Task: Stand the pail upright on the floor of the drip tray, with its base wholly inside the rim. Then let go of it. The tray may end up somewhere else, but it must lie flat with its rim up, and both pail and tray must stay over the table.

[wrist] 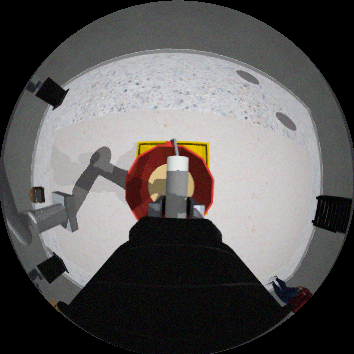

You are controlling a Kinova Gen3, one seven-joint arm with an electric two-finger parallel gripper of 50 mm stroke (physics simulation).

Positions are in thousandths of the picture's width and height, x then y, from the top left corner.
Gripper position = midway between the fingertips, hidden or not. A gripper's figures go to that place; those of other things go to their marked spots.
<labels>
My gripper (496, 572) is 0.18 m from the lens. A red pail (411, 510): 0.38 m from the lens.
</labels>
